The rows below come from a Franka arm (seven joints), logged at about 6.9 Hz.
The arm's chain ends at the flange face. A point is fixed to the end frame.
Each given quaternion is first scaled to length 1.
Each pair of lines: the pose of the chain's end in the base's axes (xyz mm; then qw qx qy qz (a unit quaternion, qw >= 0)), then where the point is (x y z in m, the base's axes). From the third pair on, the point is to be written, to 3 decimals.
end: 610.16, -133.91, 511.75, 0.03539, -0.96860, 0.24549, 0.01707
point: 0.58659 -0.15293 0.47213
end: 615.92, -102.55, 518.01, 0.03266, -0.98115, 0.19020, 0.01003
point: 0.59532 -0.12437 0.47818
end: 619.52, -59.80, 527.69, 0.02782, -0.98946, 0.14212, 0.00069
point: 0.602 -0.084 0.488
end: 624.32, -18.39, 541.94, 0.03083, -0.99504, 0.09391, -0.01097
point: 0.610 -0.044 0.502
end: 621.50, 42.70, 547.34, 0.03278, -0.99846, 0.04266, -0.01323
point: 0.610 0.016 0.507
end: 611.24, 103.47, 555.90, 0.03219, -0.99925, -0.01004, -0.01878
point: 0.604 0.076 0.515
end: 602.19, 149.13, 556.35, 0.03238, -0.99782, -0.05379, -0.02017
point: 0.597 0.121 0.516
